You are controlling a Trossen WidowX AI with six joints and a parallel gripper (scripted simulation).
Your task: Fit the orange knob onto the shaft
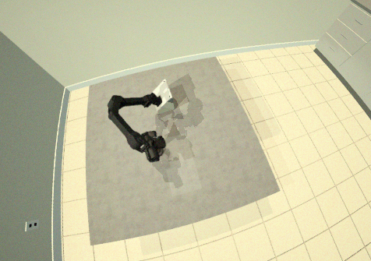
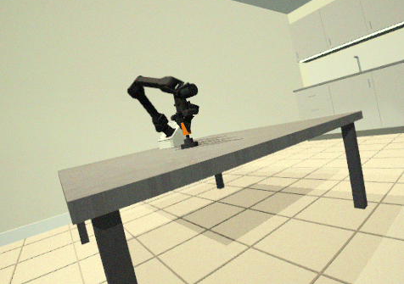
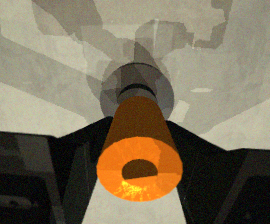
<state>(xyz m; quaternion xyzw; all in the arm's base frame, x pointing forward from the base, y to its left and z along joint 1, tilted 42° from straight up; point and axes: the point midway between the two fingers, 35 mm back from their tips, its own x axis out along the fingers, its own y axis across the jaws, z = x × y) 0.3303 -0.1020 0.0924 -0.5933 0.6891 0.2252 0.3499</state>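
My gripper tip is now 20 mm below the orange knob. Also, from my gripper tip: round pedestal 40 mm below.
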